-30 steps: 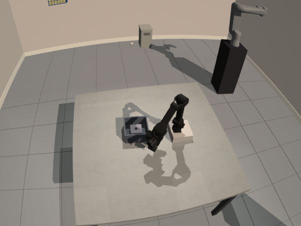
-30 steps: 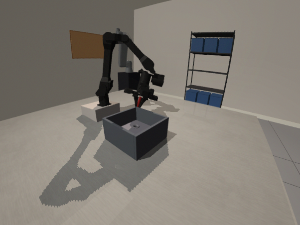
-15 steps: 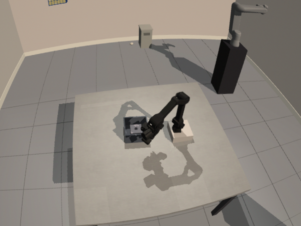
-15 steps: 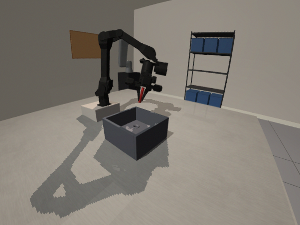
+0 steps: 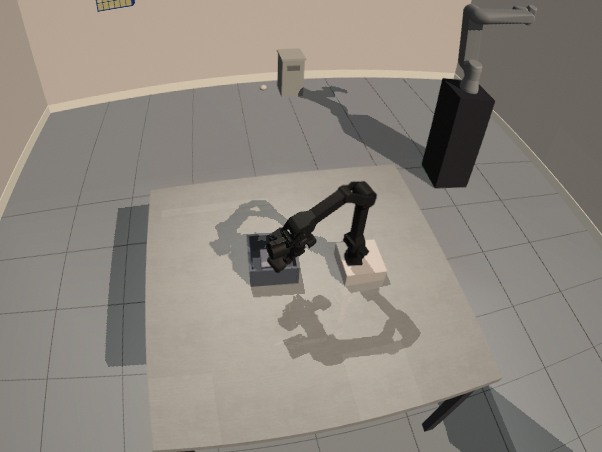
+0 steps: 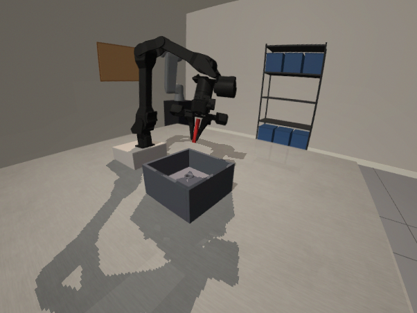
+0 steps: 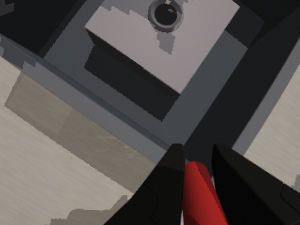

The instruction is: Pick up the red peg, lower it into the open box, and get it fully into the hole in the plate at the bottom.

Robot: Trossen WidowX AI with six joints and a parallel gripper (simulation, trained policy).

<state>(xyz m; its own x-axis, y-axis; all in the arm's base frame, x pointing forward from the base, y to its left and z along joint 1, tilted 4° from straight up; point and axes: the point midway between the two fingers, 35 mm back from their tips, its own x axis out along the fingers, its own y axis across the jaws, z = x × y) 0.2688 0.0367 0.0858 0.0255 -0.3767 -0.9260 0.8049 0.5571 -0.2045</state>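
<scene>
The light grey plate lies 90 mm below my gripper tip, 80 mm to the right of it and 50 mm ahead of it. Round my gripper tip: dark grey box: 110 mm below, 80 mm to the right, 50 mm ahead; then red peg: 30 mm above, 20 mm to the left, 10 mm behind.
</scene>
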